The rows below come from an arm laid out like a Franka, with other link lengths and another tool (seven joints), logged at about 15 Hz.
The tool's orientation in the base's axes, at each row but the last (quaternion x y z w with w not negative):
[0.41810 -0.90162 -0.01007 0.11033]
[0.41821 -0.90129 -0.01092 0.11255]
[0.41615 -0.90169 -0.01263 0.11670]
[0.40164 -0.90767 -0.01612 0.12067]
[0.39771 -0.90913 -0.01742 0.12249]
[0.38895 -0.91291 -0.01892 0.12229]
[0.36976 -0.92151 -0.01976 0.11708]
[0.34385 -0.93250 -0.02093 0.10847]
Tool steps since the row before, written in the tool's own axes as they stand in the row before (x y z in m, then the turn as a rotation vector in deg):
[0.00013 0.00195 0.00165 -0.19 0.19 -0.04]
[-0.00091 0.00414 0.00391 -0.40 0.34 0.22]
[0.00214 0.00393 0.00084 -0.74 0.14 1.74]
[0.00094 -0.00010 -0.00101 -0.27 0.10 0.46]
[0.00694 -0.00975 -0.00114 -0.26 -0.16 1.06]
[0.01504 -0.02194 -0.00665 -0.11 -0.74 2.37]
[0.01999 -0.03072 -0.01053 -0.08 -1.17 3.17]
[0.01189 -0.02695 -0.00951 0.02 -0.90 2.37]
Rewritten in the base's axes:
[-0.00189 0.00105 -0.00137 -0.02 0.27 0.02]
[-0.00337 0.00309 -0.00352 -0.05 0.51 -0.25]
[-0.00446 0.00089 0.00008 -0.03 0.52 -1.82]
[-0.00030 -0.00069 0.00116 0.00 0.23 -0.49]
[0.00274 -0.01163 0.00130 0.03 0.01 -1.10]
[0.00702 -0.02563 0.00674 0.03 -0.58 -2.42]
[0.00924 -0.03548 0.01048 0.12 -0.95 -3.24]
[0.01042 -0.02789 0.00845 0.04 -0.78 -2.41]

